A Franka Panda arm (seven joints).
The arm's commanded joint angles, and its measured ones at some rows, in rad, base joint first. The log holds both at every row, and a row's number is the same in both.
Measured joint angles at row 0:
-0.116 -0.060 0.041 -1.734 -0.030 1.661 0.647
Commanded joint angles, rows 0 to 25:
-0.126 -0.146 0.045 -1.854 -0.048 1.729 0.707
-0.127 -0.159 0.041 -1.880 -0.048 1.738 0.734
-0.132 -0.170 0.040 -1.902 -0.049 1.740 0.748
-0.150 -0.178 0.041 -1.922 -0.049 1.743 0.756
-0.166 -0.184 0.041 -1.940 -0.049 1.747 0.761
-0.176 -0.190 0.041 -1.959 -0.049 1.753 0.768
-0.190 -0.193 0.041 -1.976 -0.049 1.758 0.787
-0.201 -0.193 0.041 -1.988 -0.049 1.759 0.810
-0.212 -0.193 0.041 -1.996 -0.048 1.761 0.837
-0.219 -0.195 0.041 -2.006 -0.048 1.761 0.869
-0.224 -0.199 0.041 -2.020 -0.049 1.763 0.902
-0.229 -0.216 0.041 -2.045 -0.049 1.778 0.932
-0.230 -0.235 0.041 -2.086 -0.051 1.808 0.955
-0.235 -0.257 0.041 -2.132 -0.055 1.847 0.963
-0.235 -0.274 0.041 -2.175 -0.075 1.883 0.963
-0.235 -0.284 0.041 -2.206 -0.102 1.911 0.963
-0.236 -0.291 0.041 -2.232 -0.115 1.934 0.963
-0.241 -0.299 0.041 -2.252 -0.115 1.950 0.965
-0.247 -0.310 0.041 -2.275 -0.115 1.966 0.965
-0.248 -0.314 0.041 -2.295 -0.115 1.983 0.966
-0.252 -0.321 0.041 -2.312 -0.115 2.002 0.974
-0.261 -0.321 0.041 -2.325 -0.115 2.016 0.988
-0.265 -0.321 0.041 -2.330 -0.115 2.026 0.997
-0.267 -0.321 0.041 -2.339 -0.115 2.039 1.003
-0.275 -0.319 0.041 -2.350 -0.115 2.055 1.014
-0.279 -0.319 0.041 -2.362 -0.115 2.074 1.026
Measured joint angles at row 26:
-0.257 -0.291 0.032 -2.309 -0.098 2.015 0.981
